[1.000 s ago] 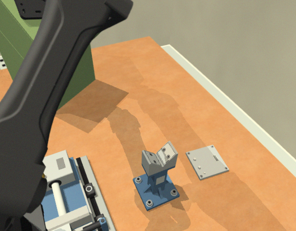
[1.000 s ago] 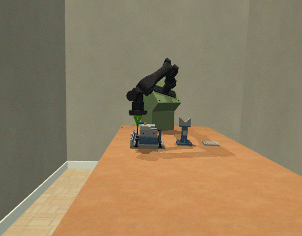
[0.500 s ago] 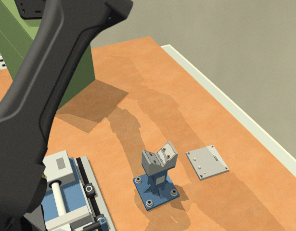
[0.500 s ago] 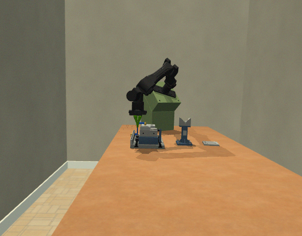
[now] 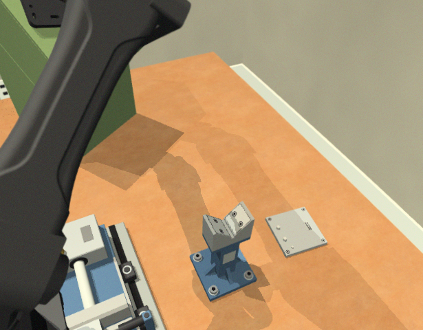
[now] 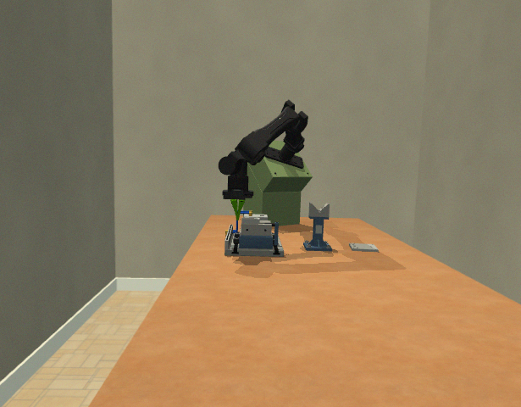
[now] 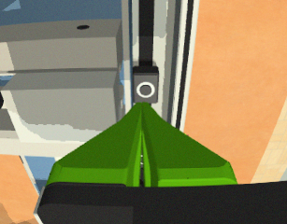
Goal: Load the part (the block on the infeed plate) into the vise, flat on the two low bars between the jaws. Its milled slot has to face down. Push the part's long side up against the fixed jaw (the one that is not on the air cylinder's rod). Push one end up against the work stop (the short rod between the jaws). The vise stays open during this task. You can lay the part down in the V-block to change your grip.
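Now: the grey part 40 mm to the left of my hand and 20 mm below it. The rest, counted from my hand: fixed jaw (60 mm to the left, 30 mm below, 30 mm ahead); then moving jaw (70 mm to the left, 30 mm below, 30 mm behind); then work stop (110 mm to the left, 20 mm below, 10 mm ahead).
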